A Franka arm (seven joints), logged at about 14 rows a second.
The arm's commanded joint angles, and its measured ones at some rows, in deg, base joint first. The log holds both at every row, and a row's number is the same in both.
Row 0, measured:
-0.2, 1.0, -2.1, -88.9, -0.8, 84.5, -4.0
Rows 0 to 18, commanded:
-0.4, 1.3, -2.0, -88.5, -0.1, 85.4, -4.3
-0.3, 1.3, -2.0, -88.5, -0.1, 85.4, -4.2
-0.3, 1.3, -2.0, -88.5, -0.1, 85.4, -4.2
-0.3, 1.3, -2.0, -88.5, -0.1, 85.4, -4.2
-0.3, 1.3, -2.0, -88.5, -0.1, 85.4, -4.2
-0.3, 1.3, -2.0, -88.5, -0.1, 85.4, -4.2
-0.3, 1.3, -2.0, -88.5, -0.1, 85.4, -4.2
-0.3, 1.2, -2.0, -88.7, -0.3, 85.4, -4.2
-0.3, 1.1, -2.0, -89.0, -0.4, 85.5, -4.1
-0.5, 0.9, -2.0, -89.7, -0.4, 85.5, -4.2
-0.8, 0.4, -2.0, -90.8, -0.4, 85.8, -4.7
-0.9, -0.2, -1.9, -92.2, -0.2, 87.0, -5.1
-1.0, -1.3, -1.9, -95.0, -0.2, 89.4, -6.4
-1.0, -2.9, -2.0, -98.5, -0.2, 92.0, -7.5
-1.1, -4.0, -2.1, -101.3, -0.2, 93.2, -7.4
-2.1, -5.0, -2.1, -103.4, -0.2, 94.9, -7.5
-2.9, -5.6, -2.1, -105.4, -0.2, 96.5, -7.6
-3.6, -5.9, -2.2, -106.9, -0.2, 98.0, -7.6
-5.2, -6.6, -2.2, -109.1, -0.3, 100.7, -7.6
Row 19, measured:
-2.6, -3.0, -2.3, -103.0, -0.8, 96.2, -5.8
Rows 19 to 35, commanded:
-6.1, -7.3, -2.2, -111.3, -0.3, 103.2, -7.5
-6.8, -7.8, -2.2, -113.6, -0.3, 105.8, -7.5
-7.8, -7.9, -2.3, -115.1, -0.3, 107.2, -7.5
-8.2, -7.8, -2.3, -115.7, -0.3, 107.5, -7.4
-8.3, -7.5, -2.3, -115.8, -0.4, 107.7, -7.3
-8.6, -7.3, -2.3, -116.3, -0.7, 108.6, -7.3
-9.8, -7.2, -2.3, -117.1, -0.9, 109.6, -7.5
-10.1, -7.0, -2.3, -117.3, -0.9, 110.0, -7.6
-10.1, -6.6, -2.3, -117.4, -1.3, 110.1, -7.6
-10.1, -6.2, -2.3, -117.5, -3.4, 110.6, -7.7
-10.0, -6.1, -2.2, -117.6, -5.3, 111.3, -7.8
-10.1, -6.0, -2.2, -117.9, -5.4, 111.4, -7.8
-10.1, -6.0, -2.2, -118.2, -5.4, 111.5, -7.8
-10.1, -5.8, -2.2, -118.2, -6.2, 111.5, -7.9
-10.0, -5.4, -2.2, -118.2, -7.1, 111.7, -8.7
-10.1, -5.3, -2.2, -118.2, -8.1, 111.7, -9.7
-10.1, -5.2, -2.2, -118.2, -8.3, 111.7, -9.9
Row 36, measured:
-9.4, -5.1, -2.6, -117.3, -7.1, 110.4, -7.6
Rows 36 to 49, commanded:
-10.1, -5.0, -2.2, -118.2, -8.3, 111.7, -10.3
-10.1, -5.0, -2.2, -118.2, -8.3, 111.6, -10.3
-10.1, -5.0, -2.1, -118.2, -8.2, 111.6, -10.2
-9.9, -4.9, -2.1, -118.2, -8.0, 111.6, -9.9
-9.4, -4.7, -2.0, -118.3, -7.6, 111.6, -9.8
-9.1, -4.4, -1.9, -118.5, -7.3, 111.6, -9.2
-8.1, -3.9, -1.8, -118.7, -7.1, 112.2, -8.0
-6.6, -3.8, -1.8, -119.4, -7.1, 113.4, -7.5
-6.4, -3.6, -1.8, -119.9, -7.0, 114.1, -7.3
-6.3, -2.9, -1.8, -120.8, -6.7, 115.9, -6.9
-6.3, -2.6, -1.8, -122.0, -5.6, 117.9, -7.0
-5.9, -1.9, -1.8, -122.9, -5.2, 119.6, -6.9
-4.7, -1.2, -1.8, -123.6, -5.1, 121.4, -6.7
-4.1, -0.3, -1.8, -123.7, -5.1, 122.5, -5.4
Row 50, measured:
-4.0, -4.8, -1.5, -121.2, -4.5, 114.2, -6.7
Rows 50 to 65, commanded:
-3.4, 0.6, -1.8, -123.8, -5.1, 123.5, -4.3
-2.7, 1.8, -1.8, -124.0, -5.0, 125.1, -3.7
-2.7, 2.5, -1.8, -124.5, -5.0, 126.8, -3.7
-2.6, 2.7, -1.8, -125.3, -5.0, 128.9, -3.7
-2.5, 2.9, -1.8, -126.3, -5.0, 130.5, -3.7
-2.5, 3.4, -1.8, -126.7, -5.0, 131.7, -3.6
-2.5, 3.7, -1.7, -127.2, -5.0, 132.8, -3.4
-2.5, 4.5, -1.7, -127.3, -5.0, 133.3, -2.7
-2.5, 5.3, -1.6, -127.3, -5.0, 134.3, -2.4
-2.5, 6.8, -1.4, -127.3, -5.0, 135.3, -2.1
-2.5, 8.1, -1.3, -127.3, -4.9, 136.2, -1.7
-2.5, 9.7, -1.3, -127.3, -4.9, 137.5, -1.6
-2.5, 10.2, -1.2, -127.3, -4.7, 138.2, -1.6
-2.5, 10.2, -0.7, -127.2, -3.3, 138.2, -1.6
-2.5, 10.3, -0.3, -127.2, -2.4, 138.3, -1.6
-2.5, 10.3, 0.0, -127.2, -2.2, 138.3, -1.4
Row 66, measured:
0.3, 9.3, 0.8, -127.9, -1.5, 136.5, -0.1
